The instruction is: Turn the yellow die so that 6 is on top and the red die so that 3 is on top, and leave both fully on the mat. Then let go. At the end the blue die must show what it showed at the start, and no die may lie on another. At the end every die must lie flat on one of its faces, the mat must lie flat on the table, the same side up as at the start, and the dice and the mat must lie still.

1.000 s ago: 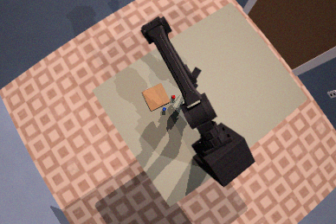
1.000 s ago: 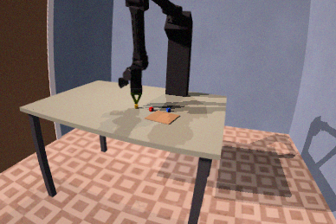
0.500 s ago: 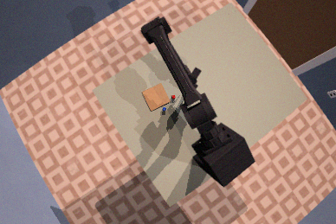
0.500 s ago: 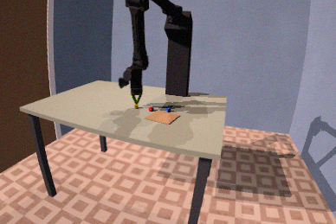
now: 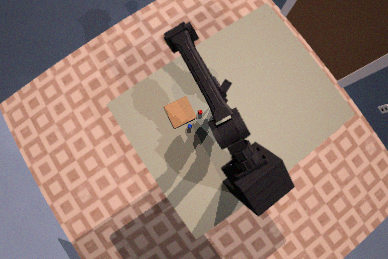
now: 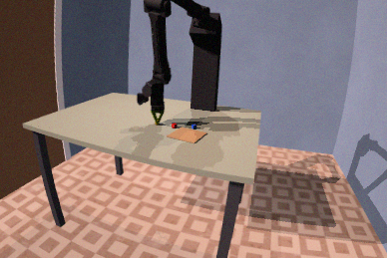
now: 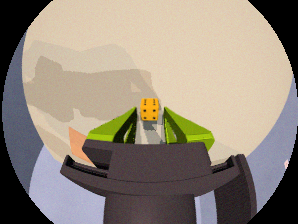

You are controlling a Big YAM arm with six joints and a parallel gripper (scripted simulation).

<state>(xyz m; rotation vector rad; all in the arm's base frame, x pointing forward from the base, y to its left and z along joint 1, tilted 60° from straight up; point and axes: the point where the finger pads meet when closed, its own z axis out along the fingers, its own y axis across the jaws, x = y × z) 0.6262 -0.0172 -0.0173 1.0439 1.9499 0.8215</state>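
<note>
Right now the yellow die is 1 cm below my hand. Also, from my hand: red die (9 cm to the left, 3 cm behind, 1 cm below); blue die (17 cm to the left, 9 cm behind, 1 cm below); orange mat (20 cm to the left, 2 cm below).
</note>
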